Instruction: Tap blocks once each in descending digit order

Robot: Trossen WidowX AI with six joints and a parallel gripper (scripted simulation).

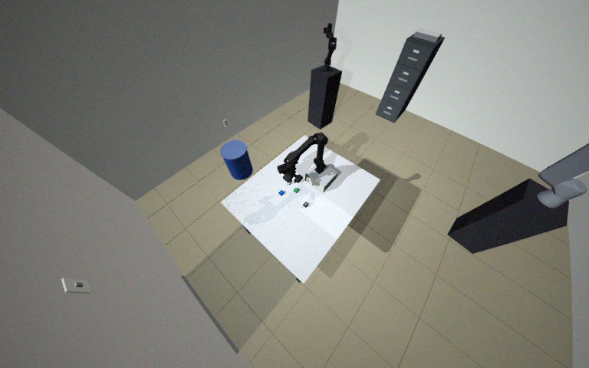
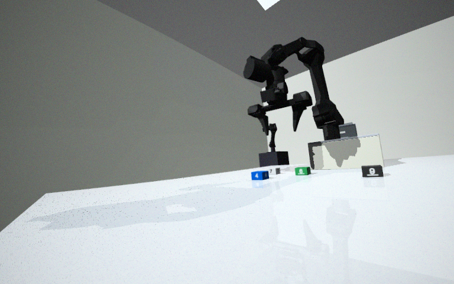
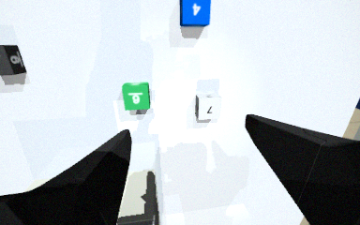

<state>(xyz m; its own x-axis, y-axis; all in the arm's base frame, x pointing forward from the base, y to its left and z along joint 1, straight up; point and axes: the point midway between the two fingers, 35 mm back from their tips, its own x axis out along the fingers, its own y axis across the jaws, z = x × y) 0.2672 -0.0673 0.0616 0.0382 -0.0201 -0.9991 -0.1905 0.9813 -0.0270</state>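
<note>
My gripper tip is 20 cm to the right of the black block marked 9, 11 cm above it and 2 cm short of it. Also, from my gripper tip: green block: 11 cm below, 5 cm to the left, 1 cm behind; then pale grey block marked 7: 11 cm below, 5 cm to the right, 2 cm behind; then blue block marked 4: 11 cm below, 9 cm ahead, 2 cm to the right.
</note>
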